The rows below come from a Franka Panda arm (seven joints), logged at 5 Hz.
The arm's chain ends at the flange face. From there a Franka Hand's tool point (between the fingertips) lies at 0.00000 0.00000 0.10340 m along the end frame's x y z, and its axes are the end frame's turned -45 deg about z.
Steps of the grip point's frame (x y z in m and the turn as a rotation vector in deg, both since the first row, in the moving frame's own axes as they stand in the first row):
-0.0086 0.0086 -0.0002 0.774 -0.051 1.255
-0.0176 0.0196 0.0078 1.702 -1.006 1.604
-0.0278 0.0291 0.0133 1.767 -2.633 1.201
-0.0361 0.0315 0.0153 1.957 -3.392 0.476
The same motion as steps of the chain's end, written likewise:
0.0010 0.0131 -0.0002 0.511 -0.583 1.255
0.0049 0.0272 0.0079 0.492 -1.915 1.604
0.0065 0.0392 0.0135 -0.612 -3.111 1.201
0.0036 0.0460 0.0155 -1.015 -3.782 0.476

